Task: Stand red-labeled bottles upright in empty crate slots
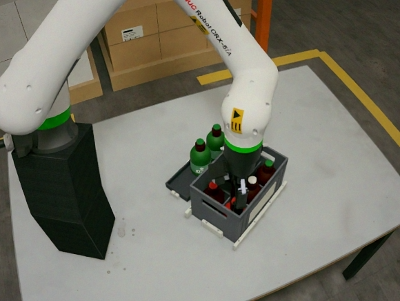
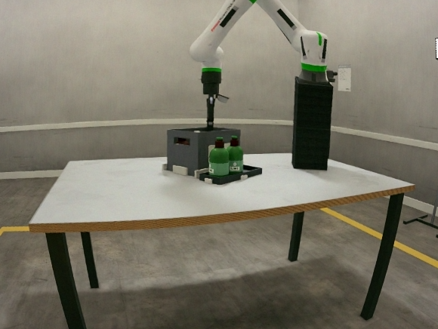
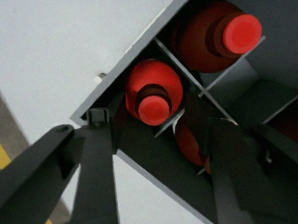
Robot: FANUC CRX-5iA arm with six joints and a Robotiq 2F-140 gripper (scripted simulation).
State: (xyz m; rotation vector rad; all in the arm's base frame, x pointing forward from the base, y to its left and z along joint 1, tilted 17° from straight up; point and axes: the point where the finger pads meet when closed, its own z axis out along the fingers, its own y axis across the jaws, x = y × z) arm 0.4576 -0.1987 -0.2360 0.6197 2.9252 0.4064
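My gripper is now 8 cm above the red-labeled bottle. The rest, counted from my hand: dark tray 25 cm to the left, 16 cm below, 2 cm ahead; grey crate 8 cm to the left, 8 cm below, 6 cm ahead.
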